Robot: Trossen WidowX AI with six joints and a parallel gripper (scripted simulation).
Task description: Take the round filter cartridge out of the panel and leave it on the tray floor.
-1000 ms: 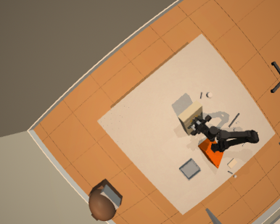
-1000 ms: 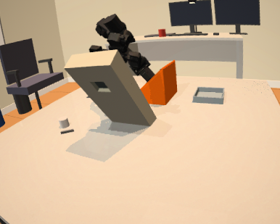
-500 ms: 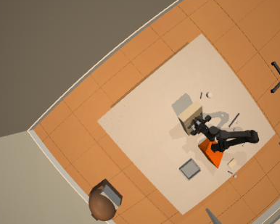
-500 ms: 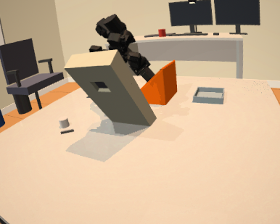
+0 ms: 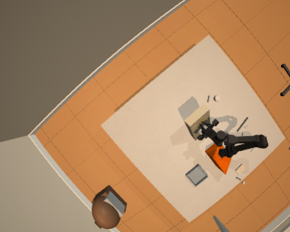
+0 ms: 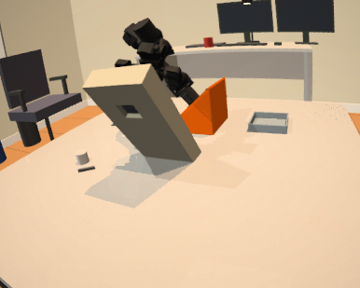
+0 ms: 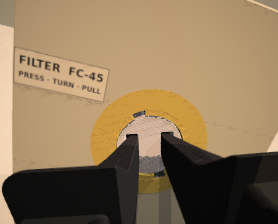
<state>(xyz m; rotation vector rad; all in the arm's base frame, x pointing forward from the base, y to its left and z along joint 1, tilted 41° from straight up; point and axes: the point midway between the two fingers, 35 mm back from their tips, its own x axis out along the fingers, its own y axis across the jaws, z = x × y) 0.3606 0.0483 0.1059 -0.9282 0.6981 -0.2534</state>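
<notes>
The round filter cartridge lies 10 mm ahead of my gripper tip and 10 mm below it. Round my gripper tip: grey tray: 420 mm behind, 320 mm to the left, 230 mm below; beige service panel: 40 mm behind, 80 mm below.
</notes>
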